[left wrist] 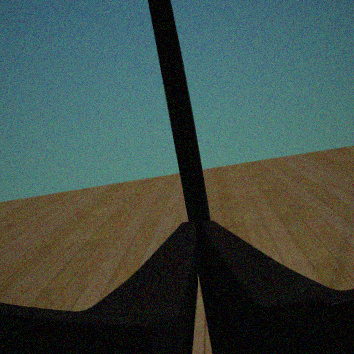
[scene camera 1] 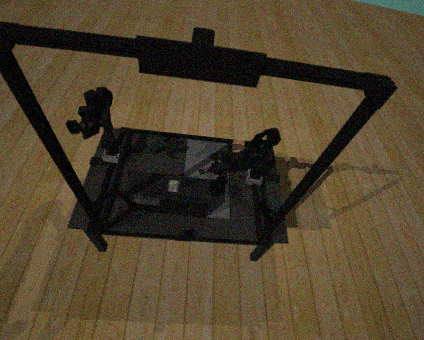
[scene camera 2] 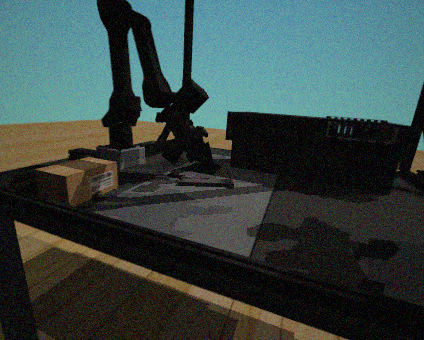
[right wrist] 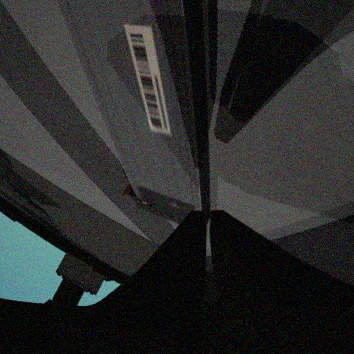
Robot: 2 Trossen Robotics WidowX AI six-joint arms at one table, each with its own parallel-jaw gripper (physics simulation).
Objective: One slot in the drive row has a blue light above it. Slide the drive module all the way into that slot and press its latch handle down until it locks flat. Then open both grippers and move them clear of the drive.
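Pixels of known places: left gripper, fingertip midpoint: (left wrist: 197, 233) (scene camera 1: 84, 138); right gripper, fingertip midpoint: (scene camera 1: 207, 171) (scene camera 2: 214, 173) (right wrist: 205, 222); left arm's base, origin of the base link: (scene camera 1: 112, 151) (right wrist: 74, 282); right arm's base, origin of the base link: (scene camera 1: 255, 174) (scene camera 2: 121, 146).
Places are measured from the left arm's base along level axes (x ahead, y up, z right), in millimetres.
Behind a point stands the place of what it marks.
The drive module (scene camera 2: 206, 183) {y -62, x 604, z -43 mm} (right wrist: 145, 155) {y -60, x 600, z -25 mm} is a long grey piece with a barcode label (right wrist: 147, 80) {y -60, x 635, z -36 mm}. It lies on the pale mat (scene camera 2: 220, 222) {y -70, x 505, z -186 mm}, outside the dark drive chassis (scene camera 2: 310, 150) {y 16, x 393, z 174 mm} (scene camera 1: 187, 197) {y 103, x 512, z 298 mm}. My right gripper (scene camera 2: 212, 169) {y -48, x 605, z 3 mm} (right wrist: 205, 222) {y -48, x 605, z 3 mm} is shut low over the mat at the module's near end. Its tips meet and cover part of the module's dark edge; no grip on it shows. My left gripper (scene camera 1: 72, 126) (left wrist: 197, 233) {y 427, x 57, z 278 mm} is shut and empty, raised off the table's left side. The blue light, the slot row and the latch handle's position cannot be made out.
A cardboard box (scene camera 2: 55, 187) {y -37, x 786, z -284 mm} stands near the table's left edge in scene camera 2, with a grey block (scene camera 2: 131, 157) {y -43, x 864, z -19 mm} behind it. A black overhead frame (scene camera 1: 200, 62) {y 962, x 515, z 468 mm} spans the table. A dark frame post (left wrist: 180, 110) {y 474, x 84, z 459 mm} crosses the left wrist view.
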